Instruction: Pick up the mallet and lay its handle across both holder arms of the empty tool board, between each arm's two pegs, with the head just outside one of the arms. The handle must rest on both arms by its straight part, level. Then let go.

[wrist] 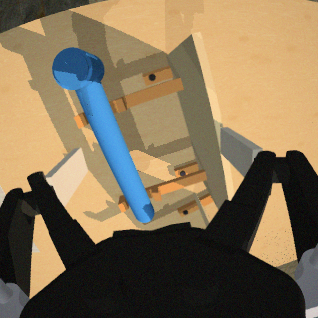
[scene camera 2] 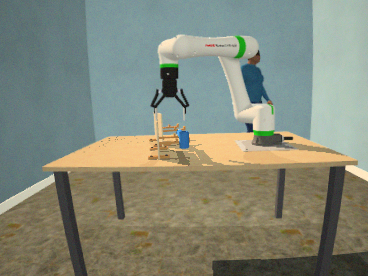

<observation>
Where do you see a blue mallet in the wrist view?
73, 68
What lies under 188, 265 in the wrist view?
My gripper.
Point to a tool board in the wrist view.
188, 66
</observation>
